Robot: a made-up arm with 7 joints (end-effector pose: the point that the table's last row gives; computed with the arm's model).
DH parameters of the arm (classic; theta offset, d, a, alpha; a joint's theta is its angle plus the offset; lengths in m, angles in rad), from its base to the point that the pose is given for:
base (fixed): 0.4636 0 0.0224 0
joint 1: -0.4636 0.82 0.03 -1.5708
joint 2: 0 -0.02 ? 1.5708
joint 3: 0 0.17 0.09 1.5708
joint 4: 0 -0.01 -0.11 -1.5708
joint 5: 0 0.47 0 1.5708
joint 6: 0 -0.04 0.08 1.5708
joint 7: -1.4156 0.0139 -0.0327 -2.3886
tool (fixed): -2.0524 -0.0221 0 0
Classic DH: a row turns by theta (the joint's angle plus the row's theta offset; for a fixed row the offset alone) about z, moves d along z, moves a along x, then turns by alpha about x.
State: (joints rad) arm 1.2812 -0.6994 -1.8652 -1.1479 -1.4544 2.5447 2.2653
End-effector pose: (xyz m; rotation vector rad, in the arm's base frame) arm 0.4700 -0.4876 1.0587 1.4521 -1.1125 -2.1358
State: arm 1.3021 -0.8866 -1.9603 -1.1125 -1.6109 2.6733 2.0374
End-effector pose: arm 0.4291 -0.5469 0.9470 1.1301 -1.0143 -2.1321
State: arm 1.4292 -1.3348 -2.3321 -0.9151 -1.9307 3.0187 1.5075
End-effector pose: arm 0.3191 -0.5809 0.6193 0.3565 -0.5633 -1.9195
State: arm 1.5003 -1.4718 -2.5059 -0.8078 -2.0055 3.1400 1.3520
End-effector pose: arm 0.2752 -0.5577 0.5237 0.1184 -0.3755 -1.7465
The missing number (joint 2, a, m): -0.03
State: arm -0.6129 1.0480 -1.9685 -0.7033 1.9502 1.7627 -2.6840
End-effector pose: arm 0.2987 -0.5928 1.3250 -1.3980 0.1745 0.2695
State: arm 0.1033 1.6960 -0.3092 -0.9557 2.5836 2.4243 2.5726
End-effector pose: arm 0.5968 -0.1668 0.3571 -0.6068 -0.5825 0.5391
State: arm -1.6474 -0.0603 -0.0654 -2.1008 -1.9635 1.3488 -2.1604
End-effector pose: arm -0.1453 -0.6105 0.8158 0.2784 2.4859 0.7071
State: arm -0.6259 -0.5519 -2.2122 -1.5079 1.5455 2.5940 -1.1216
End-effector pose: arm -0.6921 -0.0781 0.8594 -0.0942 1.7545 2.4427
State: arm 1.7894 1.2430 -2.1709 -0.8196 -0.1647 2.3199 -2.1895
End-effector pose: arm 0.2647 0.6855 1.2351 3.0685 0.4254 -0.2918
